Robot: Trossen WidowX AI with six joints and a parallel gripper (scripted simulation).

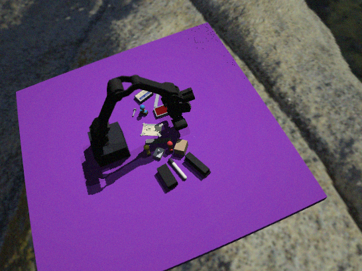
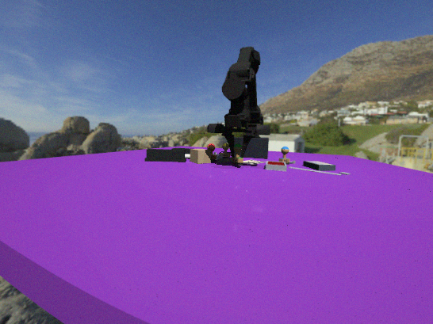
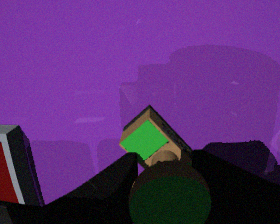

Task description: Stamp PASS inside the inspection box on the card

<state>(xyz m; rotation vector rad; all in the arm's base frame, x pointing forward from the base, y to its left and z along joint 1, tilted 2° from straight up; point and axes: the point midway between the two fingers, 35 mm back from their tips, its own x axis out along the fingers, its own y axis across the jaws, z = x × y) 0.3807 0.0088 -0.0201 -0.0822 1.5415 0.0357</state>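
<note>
Now: the ink pad 12 cm to the left of my gripper tip, 4 cm behind it and 3 cm below it. The rest, counted from my gripper tip: red-knobbed stamp (12 cm to the right, 7 cm behind, 1 cm below); cream card (13 cm behind, 3 cm below, 2 cm to the left); green-knobbed stamp (right at my gripper tip).
</note>
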